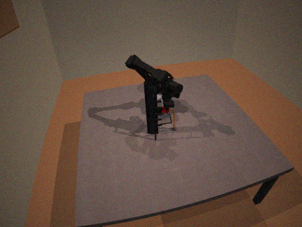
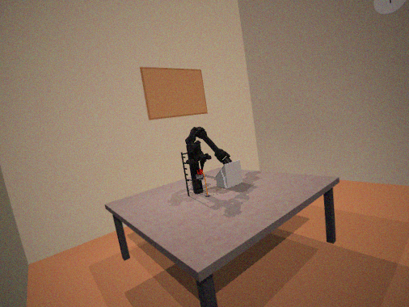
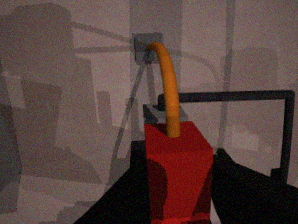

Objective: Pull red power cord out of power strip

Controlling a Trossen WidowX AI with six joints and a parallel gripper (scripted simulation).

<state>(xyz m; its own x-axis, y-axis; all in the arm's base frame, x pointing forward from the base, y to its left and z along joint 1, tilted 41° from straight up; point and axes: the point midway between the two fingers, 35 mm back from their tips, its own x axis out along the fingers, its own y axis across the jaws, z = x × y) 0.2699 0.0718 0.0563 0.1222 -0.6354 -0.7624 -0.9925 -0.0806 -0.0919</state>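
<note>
Now: gripper tip 30 mm to the left of the red plug. From my gripper tip the other things lie so: grey anchor: 50 mm to the left, 180 mm below.
</note>
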